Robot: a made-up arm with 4 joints. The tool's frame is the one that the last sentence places.
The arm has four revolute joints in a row. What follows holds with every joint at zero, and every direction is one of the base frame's. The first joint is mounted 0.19 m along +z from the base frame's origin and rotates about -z. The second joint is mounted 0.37 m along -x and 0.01 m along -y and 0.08 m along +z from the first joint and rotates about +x. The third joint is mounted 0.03 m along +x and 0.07 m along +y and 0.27 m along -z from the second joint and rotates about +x. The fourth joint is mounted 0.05 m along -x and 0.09 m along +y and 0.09 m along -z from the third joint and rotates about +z. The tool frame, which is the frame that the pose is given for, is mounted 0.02 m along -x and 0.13 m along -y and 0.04 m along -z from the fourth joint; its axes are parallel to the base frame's.
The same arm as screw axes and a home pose.
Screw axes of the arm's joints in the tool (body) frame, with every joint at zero. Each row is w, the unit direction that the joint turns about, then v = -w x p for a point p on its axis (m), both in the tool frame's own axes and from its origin. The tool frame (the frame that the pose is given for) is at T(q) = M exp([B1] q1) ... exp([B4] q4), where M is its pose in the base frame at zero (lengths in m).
B1 = (0, 0, -1, 0.02, 0.41, 0)
B2 = (1, 0, 0, 0, 0.4, 0.03)
B3 = (1, 0, 0, 0, 0.13, -0.04)
B4 = (0, 0, 1, 0.13, -0.02, 0)
M: xyz -0.41 0.02 -0.13 (m) quaternion w x y z 1 0 0 0

